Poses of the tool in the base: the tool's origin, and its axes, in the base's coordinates. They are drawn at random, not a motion.
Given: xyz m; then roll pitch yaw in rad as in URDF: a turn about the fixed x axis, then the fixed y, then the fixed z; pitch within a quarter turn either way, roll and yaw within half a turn.
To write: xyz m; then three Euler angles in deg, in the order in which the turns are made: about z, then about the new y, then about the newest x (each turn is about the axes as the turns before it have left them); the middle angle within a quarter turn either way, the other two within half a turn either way. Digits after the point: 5 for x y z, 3 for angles.
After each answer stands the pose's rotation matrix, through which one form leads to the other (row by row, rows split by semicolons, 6 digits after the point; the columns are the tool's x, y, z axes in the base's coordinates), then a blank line. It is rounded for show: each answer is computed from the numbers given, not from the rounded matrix.
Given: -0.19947 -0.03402 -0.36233 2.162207 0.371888 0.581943
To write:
-0.19947 -0.03402 -0.36233 33.343 21.308 123.885
0.778291 0.558450 0.287047; 0.512076 -0.299955 -0.804863; -0.363375 0.773408 -0.519421

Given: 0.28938 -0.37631 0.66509 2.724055 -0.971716 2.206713
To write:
0.28938 -0.37631 0.66509 126.435 -55.675 156.077
-0.334899 0.934309 -0.122105; 0.453660 0.273461 0.848181; 0.825855 0.228661 -0.515440

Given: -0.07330 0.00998 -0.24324 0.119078 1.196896 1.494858
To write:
-0.07330 0.00998 -0.24324 85.649 68.577 6.823
0.027710 -0.981667 0.188578; 0.364196 0.185599 0.912641; -0.930910 0.043390 0.362663

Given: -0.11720 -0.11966 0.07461 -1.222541 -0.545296 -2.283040
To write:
-0.11720 -0.11966 0.07461 -130.809 -31.243 -70.046
-0.558754 -0.060323 0.827137; -0.647128 -0.592038 -0.480330; 0.518671 -0.803649 0.291767

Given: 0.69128 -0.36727 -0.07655 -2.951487 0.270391 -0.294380
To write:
0.69128 -0.36727 -0.07655 -16.867 15.492 -169.108
0.922212 -0.333222 -0.196186; -0.279605 -0.925097 0.256938; -0.267108 -0.182097 -0.946305

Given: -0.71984 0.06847 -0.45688 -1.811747 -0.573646 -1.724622
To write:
-0.71984 0.06847 -0.45688 -98.814 -32.867 -103.805
-0.128694 -0.316558 0.939803; -0.830010 -0.484235 -0.276766; 0.542698 -0.815664 -0.200429

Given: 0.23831 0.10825 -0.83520 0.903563 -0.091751 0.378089
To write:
0.23831 0.10825 -0.83520 21.663 -5.257 51.770
0.925463 -0.295322 0.237284; 0.367592 0.548541 -0.750985; 0.091622 0.782233 0.616212

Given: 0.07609 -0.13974 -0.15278 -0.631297 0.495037 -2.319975
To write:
0.07609 -0.13974 -0.15278 -132.925 28.364 -36.171
-0.599280 0.782066 0.170988; -0.644343 -0.344469 -0.682762; -0.475064 -0.519340 0.710352

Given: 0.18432 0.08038 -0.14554 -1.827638 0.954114 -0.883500
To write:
0.18432 0.08038 -0.14554 -50.621 54.667 -104.716
0.366922 -0.696961 0.616128; -0.447030 0.448733 0.773824; -0.815802 -0.559361 -0.146912

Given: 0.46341 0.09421 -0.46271 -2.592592 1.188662 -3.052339
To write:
0.46341 0.09421 -0.46271 -174.886 68.105 -148.545
-0.371417 0.406232 0.834880; -0.033239 0.892810 -0.449206; -0.927871 -0.194593 -0.318102

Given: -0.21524 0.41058 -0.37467 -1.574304 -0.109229 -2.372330
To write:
-0.21524 0.41058 -0.37467 -135.924 -6.258 -90.201
-0.714142 -0.080756 0.695327; -0.691460 -0.073309 -0.718685; 0.109012 -0.994034 -0.003487

